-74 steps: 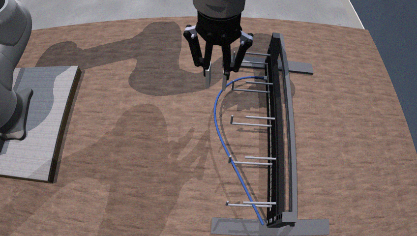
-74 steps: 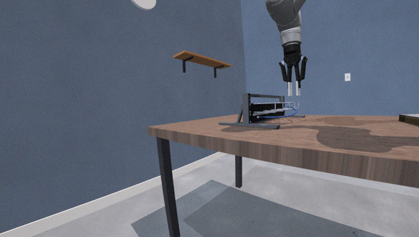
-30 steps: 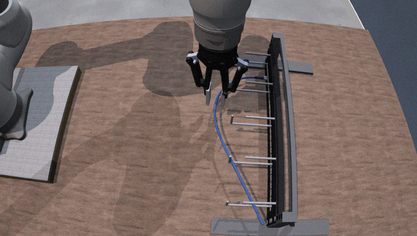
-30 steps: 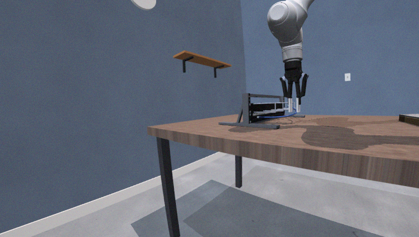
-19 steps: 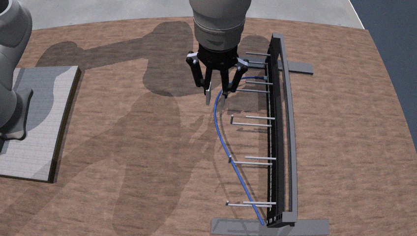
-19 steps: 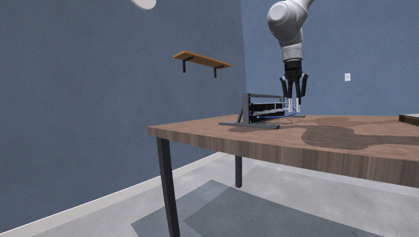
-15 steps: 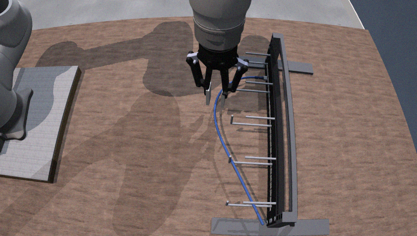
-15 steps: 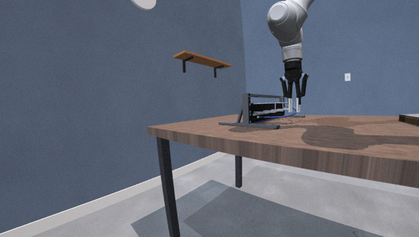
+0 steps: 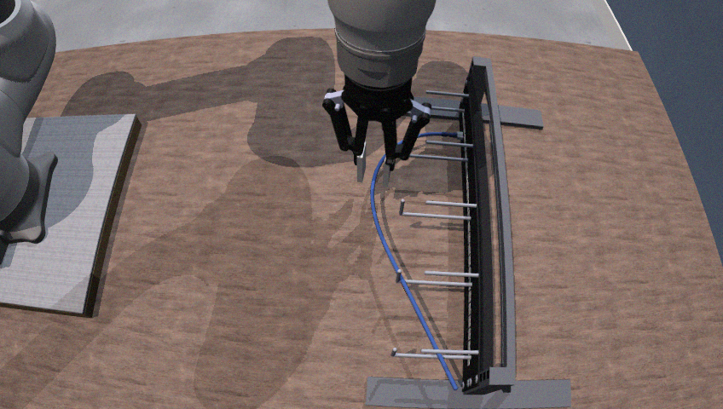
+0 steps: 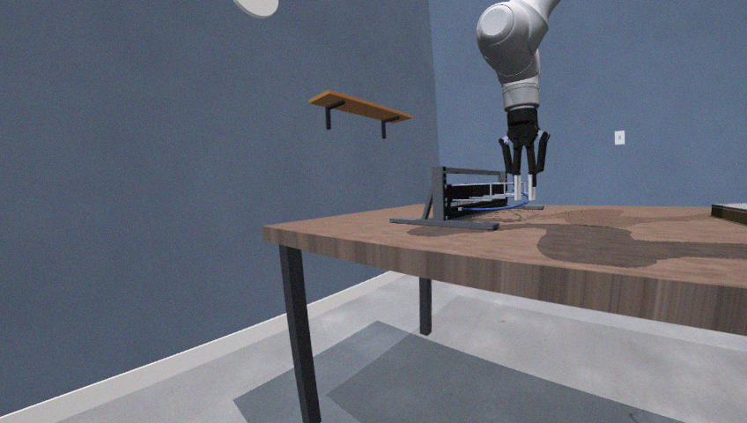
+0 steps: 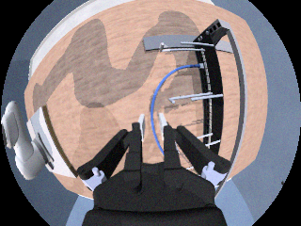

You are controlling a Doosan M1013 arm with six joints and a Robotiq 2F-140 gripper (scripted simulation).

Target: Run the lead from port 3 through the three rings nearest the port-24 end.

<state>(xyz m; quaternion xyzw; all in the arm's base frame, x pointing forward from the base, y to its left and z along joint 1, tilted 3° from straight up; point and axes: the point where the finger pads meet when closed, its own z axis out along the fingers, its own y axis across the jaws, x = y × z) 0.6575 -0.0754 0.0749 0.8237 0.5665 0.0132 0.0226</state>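
The rack lies 14 cm ahead of my hand, 10 cm to the right of it and 2 cm below it.
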